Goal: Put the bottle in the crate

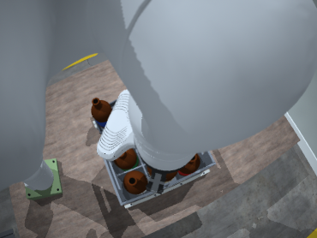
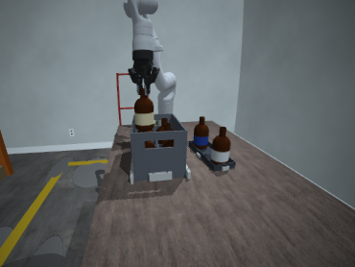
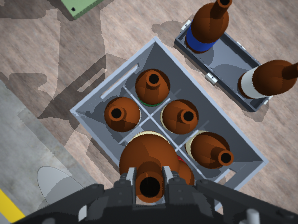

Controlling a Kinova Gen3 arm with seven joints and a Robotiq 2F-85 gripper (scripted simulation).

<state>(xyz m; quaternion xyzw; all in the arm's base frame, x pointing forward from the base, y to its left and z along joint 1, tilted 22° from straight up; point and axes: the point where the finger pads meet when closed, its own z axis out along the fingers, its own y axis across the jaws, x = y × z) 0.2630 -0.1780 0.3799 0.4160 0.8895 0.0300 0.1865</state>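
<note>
Now: hand 7 cm above the cream-label bottle. Round my hand: grey crate: 21 cm below, 4 cm to the left, 1 cm ahead; then blue-label bottle: 29 cm to the left, 21 cm below, 5 cm behind; then white-label bottle: 28 cm to the left, 21 cm below, 13 cm ahead.
</note>
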